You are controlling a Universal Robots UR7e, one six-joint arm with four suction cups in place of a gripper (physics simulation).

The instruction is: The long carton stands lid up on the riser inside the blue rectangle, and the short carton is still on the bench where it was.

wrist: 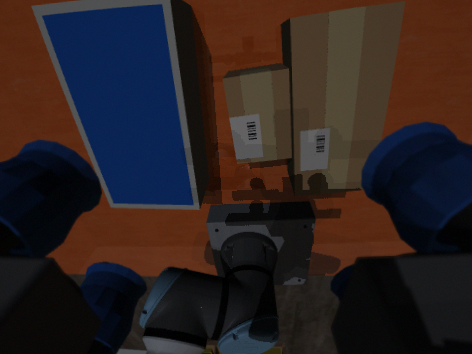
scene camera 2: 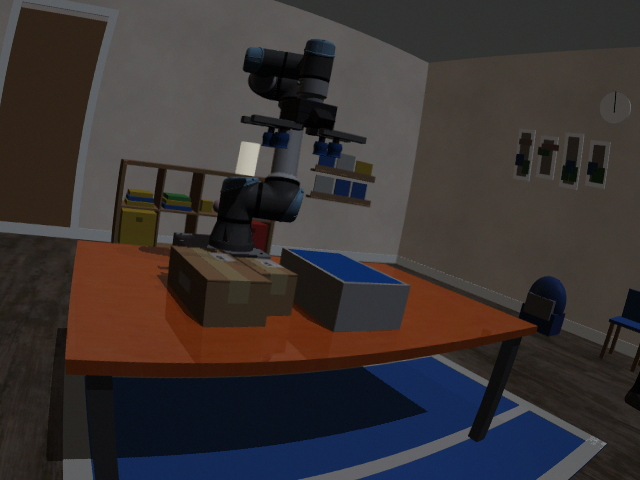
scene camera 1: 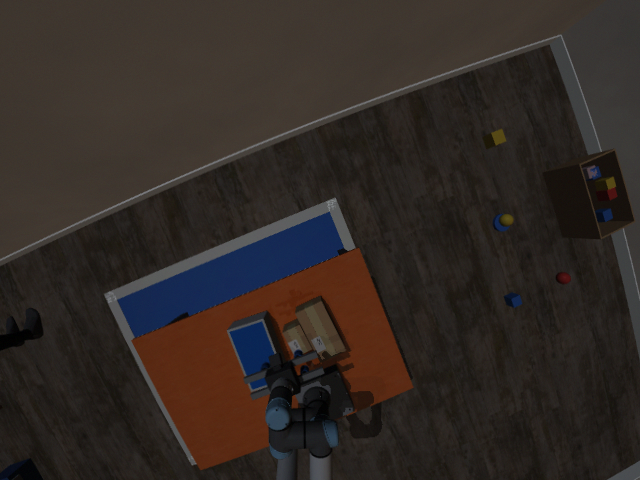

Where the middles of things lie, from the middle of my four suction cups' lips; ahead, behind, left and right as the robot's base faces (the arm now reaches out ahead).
Labels:
The short carton [wrist: 258,99] lies 350 mm below my suction cup, 40 mm behind it and 20 mm to the right of it. Also, from my suction cup: long carton [scene camera 2: 220,291]: 350 mm below, 150 mm to the right, 40 mm behind; grey riser [scene camera 2: 344,294]: 350 mm below, 200 mm to the left, 30 mm behind.

